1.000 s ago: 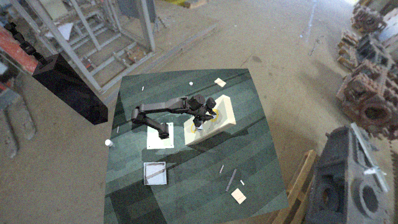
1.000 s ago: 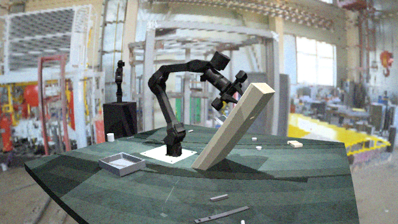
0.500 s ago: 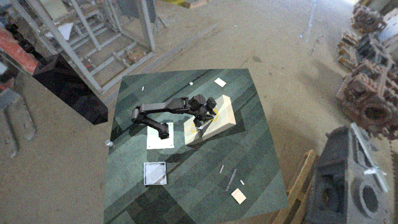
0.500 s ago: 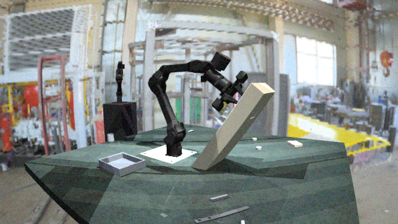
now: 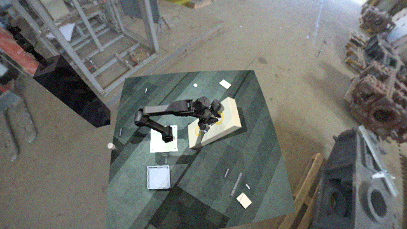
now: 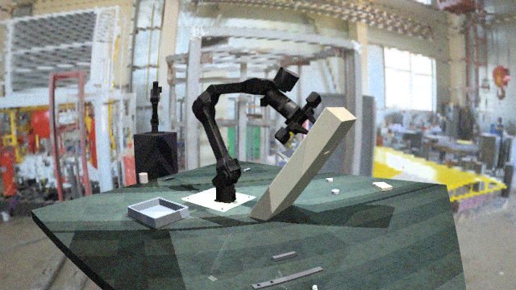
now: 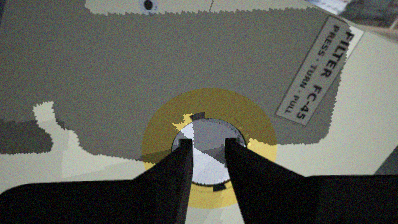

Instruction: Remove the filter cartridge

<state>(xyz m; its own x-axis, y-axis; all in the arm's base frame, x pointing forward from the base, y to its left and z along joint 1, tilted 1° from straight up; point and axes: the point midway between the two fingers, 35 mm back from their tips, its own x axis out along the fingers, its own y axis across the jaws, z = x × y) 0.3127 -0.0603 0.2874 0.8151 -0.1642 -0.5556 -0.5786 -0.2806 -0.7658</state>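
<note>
Right now the filter cartridge is 1 cm below my gripper tip and 1 cm ahead of it. The rest, counted from my gripper tip: tan service panel 8 cm below, 4 cm behind, 1 cm to the left; then grey tray 47 cm behind, 26 cm below, 20 cm to the right.
</note>
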